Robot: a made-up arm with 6 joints. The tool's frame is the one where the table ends. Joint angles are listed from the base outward.
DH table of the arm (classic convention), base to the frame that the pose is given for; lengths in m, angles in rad. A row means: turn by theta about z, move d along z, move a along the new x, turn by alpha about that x. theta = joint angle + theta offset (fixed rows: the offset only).
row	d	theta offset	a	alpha
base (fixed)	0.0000	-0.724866	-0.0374	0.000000
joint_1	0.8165	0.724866	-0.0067	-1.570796
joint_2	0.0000	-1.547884	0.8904	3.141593
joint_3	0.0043	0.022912	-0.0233	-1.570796
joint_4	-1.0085	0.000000	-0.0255	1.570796
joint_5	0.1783	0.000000	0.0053	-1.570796
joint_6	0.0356	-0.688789	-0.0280	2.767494
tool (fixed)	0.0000	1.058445	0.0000	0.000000
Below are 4 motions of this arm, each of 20 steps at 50 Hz.
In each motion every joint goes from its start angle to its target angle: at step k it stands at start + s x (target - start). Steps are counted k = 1, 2, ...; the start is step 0. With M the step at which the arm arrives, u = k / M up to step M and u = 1 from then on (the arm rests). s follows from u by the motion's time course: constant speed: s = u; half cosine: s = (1 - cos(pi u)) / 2; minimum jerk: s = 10 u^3 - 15 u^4 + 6 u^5.
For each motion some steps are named. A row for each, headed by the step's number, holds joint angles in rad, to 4 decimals.
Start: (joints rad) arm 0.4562 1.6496 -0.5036 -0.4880 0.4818 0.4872
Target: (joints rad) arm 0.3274 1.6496 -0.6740 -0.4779 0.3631 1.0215
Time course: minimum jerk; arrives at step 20
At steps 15, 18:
15: 0.3407 1.6496 -0.6564 -0.4789 0.3754 0.9662
18: 0.3285 1.6496 -0.6725 -0.4780 0.3641 1.0169

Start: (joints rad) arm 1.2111 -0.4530 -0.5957 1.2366 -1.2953 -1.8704
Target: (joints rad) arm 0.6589 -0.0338 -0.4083 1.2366 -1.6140 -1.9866
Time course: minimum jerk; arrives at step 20
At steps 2, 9, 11, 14, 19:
2: 1.2064 -0.4494 -0.5941 1.2366 -1.2980 -1.8714
9: 0.9864 -0.2824 -0.5195 1.2366 -1.4250 -1.9177
11: 0.8836 -0.2044 -0.4845 1.2366 -1.4843 -1.9393
14: 0.7490 -0.1022 -0.4389 1.2366 -1.5620 -1.9677
19: 0.6595 -0.0343 -0.4085 1.2366 -1.6136 -1.9865

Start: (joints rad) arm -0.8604 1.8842 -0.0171 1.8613 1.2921 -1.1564
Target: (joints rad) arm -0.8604 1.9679 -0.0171 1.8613 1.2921 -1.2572
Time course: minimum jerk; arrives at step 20
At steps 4, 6, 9, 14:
4: -0.8604 1.8890 -0.0171 1.8613 1.2921 -1.1622
6: -0.8604 1.8978 -0.0171 1.8613 1.2921 -1.1728
9: -0.8604 1.9183 -0.0171 1.8613 1.2921 -1.1974
14: -0.8604 1.9543 -0.0171 1.8613 1.2921 -1.2408

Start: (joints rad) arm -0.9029 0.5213 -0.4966 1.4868 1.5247 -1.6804
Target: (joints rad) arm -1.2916 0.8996 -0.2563 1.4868 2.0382 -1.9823
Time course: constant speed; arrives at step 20
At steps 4, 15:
4: -0.9806 0.5970 -0.4485 1.4868 1.6274 -1.7408
15: -1.1944 0.8050 -0.3164 1.4868 1.9098 -1.9068

